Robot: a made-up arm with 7 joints.
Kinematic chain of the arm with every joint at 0, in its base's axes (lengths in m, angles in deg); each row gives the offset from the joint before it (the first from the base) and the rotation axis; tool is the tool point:
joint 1: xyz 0 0.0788 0 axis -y
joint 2: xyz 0 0.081 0 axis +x
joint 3: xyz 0 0 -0.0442 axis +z
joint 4: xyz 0 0 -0.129 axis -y
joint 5: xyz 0 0 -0.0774 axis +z
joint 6: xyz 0 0 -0.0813 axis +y
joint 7: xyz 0 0 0 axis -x
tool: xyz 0 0 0
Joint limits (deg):
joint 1: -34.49..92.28
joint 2: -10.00..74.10
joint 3: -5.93..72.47
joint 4: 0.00..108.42
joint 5: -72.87..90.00
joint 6: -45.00..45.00
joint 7: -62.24..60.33
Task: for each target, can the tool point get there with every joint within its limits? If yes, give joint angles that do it. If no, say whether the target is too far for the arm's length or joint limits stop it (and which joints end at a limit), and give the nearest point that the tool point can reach.
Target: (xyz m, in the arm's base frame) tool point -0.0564 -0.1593 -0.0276
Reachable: no: joint limits stop it (at a limit: joint 1, joint 2, joint 3, joint 4) | nearest point 0.0563 0.1231 -0.1825 | short by 0.341 m
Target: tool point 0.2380 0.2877 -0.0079
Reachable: yes | joints 49.06 33.60 1.60 71.00 -40.85 -12.48 48.04
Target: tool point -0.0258 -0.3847 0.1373
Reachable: no: too far | nearest point 0.1124 0.1231 0.1544 | short by 0.527 m
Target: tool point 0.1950 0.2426 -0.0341
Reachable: yes | joints 31.11 14.80 17.44 99.58 -46.32 32.53 -13.07
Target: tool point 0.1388 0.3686 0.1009
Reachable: yes | joints 75.20 45.37 27.60 71.04 44.59 -0.12 -4.84
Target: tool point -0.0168 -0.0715 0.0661
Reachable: no: joint limits stop it (at a limit: joint 1, joint 2, joint 3, joint 4) | nearest point 0.1124 0.1231 0.1544 | short by 0.250 m
